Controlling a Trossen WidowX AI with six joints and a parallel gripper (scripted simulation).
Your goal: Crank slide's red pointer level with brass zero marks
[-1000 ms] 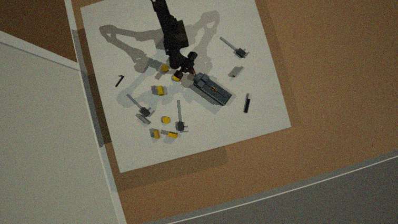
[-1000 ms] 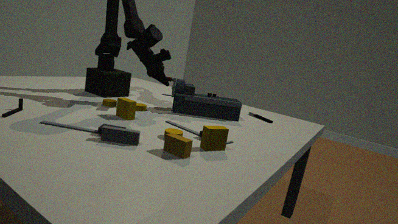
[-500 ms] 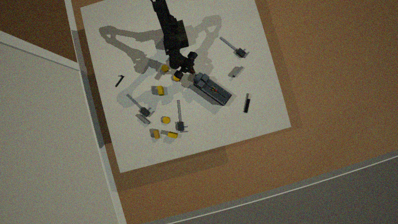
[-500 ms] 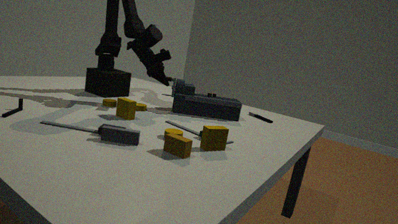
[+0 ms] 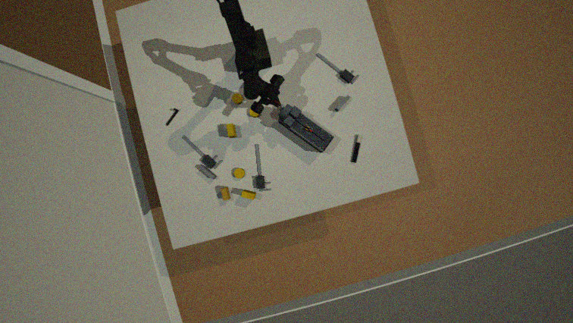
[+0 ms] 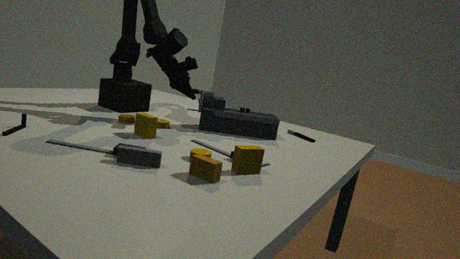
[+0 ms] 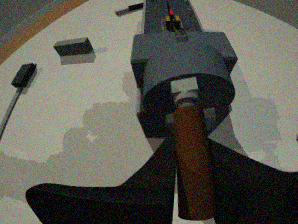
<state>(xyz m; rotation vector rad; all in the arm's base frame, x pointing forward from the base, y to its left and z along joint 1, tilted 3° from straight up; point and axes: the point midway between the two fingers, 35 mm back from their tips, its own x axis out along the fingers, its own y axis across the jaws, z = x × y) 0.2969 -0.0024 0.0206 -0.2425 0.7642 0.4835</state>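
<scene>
The brown crank handle lies 10 mm behind my gripper tip, 10 mm to the right of it and 20 mm above it. From my gripper tip the other things lie so: slide 160 mm ahead, 90 mm to the left, 10 mm below; black l-shaped key 210 mm behind, 490 mm to the right, 80 mm below; black bar 320 mm ahead, 280 mm to the left, 90 mm below.
</scene>
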